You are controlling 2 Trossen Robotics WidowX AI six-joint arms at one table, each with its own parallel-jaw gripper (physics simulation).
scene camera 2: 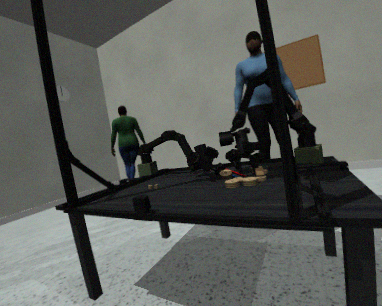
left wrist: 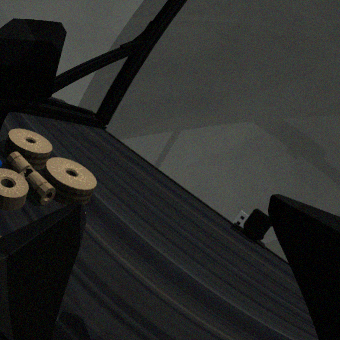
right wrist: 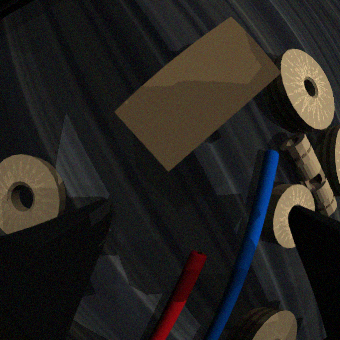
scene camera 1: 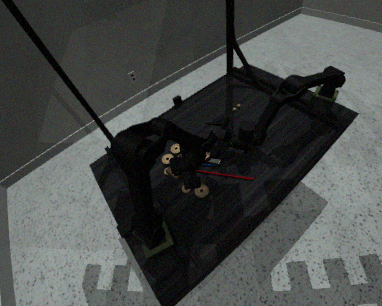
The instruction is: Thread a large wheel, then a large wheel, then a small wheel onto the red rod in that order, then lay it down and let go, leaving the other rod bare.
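Places are measured from the left arm's base along level axes (x ahead, y left, z up), in millimetres.
Pixels of known places: left gripper, fingertip midpoint: [scene camera 2: 207, 164] [left wrist: 178, 209] [scene camera 1: 202, 132]; right gripper, fingertip midpoint: [scene camera 2: 249, 174] [right wrist: 204, 213]; left arm's base, origin of the base link: [scene camera 2: 146, 162] [scene camera 1: 326, 92]; right arm's base, origin of the base link: [scene camera 2: 307, 146] [scene camera 1: 154, 236].
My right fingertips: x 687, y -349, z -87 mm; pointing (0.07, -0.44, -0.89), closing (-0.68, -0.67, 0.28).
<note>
For each thing: its top centre in the pictures, then the offset to it from my right fingertips. "spot": a spot on its surface instead.
- red rod, middle of its top: [scene camera 1: 220, 174] dx -74, dy +137, dz -5 mm
- shorter blue rod, middle of its top: [right wrist: 232, 302] [scene camera 1: 197, 164] dx -57, dy +22, dz -5 mm
- ridged wooden cylinder, middle of its top: [right wrist: 321, 177] [left wrist: 30, 167] dx -44, dy -71, dz +4 mm
- black box, surface spot: [left wrist: 256, 224] [scene camera 2: 145, 202] [scene camera 1: 178, 101] spot: dx -324, dy -324, dz +16 mm
The red rod [scene camera 1: 225, 174] [right wrist: 175, 310] lies on the table, its visible length bare. The shorter blue rod [right wrist: 250, 240] [scene camera 1: 209, 164] lies beside it, bare where it shows. Tan wheels lie flat apart from the rods, among them one [right wrist: 307, 89] near the blue rod's end, a smaller one [right wrist: 283, 220] partly behind a finger, one [right wrist: 22, 192] at the left and one [scene camera 1: 201, 191] near the front. My right gripper [right wrist: 204, 213] is open above the rod ends, nothing between its fingers. My left gripper [left wrist: 178, 209] [scene camera 1: 218, 135] is open and empty over the table, right of the wheels in scene camera 1.
A tan rectangular block [right wrist: 197, 95] [scene camera 1: 215, 161] lies beyond the rod ends. A ridged wooden cylinder [right wrist: 312, 172] [left wrist: 32, 177] lies among the wheels. Two little wooden pieces [scene camera 2: 153, 186] lie farther off. A black box [scene camera 1: 177, 101] [scene camera 2: 141, 204] [left wrist: 256, 224] sits at the table edge. Dark posts rise from the table.
</note>
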